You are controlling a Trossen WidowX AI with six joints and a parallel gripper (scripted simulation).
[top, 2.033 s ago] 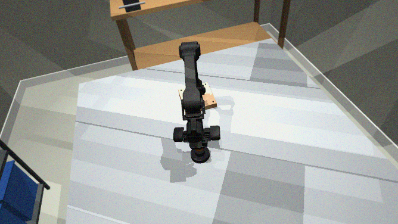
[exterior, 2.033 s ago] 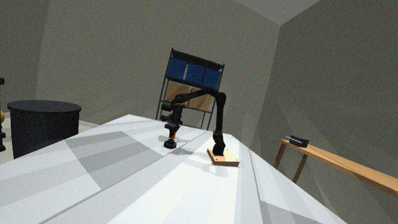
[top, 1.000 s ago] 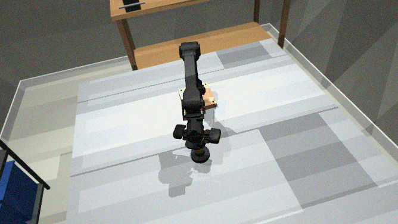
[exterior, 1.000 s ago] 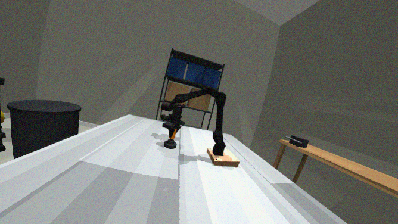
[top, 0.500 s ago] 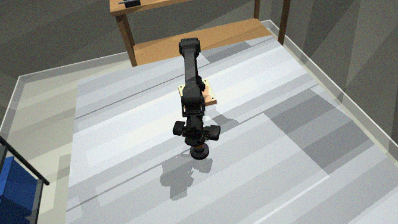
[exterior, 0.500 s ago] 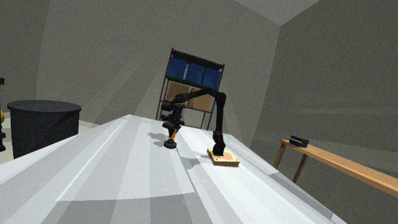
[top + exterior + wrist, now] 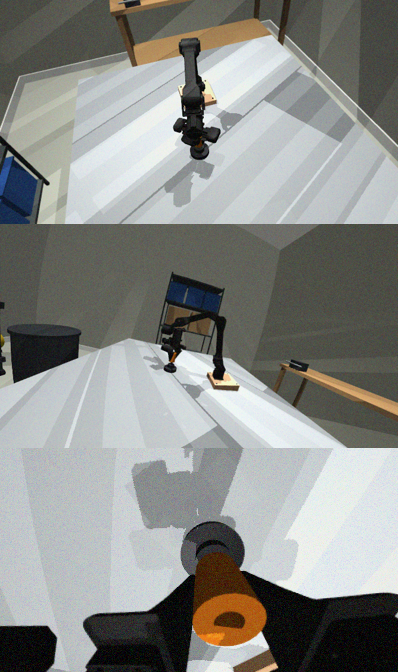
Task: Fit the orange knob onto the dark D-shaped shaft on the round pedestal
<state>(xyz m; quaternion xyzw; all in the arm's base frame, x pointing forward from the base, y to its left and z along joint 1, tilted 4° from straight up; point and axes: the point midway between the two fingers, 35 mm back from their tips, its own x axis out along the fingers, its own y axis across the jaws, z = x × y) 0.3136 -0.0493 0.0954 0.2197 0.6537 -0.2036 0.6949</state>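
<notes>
Right now my gripper tip is 20 mm below the orange knob. Also, from my gripper tip: dark round pedestal: 40 mm below.
</notes>
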